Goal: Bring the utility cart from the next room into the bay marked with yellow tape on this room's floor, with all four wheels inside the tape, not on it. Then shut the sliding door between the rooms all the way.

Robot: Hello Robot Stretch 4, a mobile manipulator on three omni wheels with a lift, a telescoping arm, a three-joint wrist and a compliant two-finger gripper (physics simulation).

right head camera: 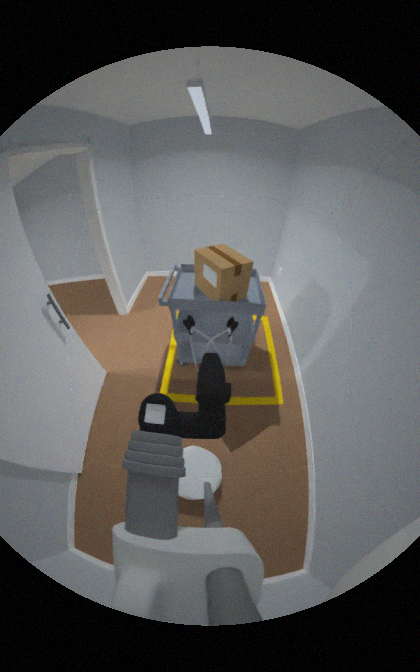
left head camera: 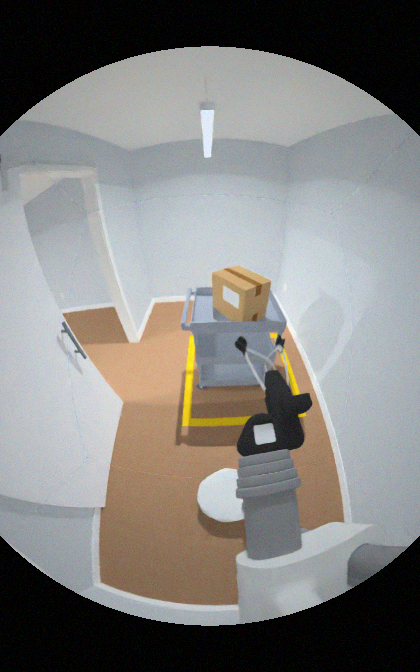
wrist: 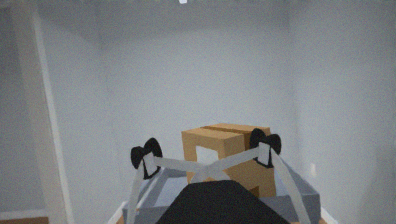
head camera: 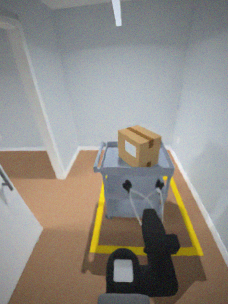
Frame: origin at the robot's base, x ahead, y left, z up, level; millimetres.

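Seen in the pictures: gripper, fingertip midpoint: (wrist: 205,146) (head camera: 142,180).
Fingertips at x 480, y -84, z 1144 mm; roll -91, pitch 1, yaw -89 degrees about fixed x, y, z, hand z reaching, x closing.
A point is followed by its place in that frame.
The grey-blue utility cart (head camera: 132,171) @[z 794, x 938, y -91 mm] (left head camera: 235,326) (right head camera: 215,306) (wrist: 314,202) @[z 808, x 923, y -414 mm] stands upright over the far part of the yellow tape bay (head camera: 186,215) @[z -27, x 1023, y -798 mm] (left head camera: 188,380) (right head camera: 255,401). Its near left wheel (left head camera: 201,386) (right head camera: 181,363) shows inside the left tape line, close to it. The far wheels are hidden. My gripper (head camera: 143,185) @[z 1143, x 480, y -84 mm] (left head camera: 260,343) (right head camera: 210,324) (wrist: 205,146) @[z 1143, x 480, y -84 mm] is open and empty, its fingertips in front of the cart's near side, below the top rim in the head views; contact cannot be told. The white sliding door (head camera: 20,230) @[z 322, x 642, y 965 mm] (left head camera: 55,400) (right head camera: 45,400) stands open at the left.
A cardboard box (head camera: 140,146) @[z 1023, x 956, y -146 mm] (left head camera: 241,294) (right head camera: 223,272) (wrist: 227,155) @[z 986, x 957, y -150 mm] sits on the cart's top shelf. The door handle (left head camera: 74,340) (right head camera: 58,312) is on the panel. The doorway's far post (head camera: 37,100) @[z 1275, x 1700, y 1000 mm] (left head camera: 102,250) (right head camera: 97,225) stands left of the cart. A wall runs close along the bay's right side.
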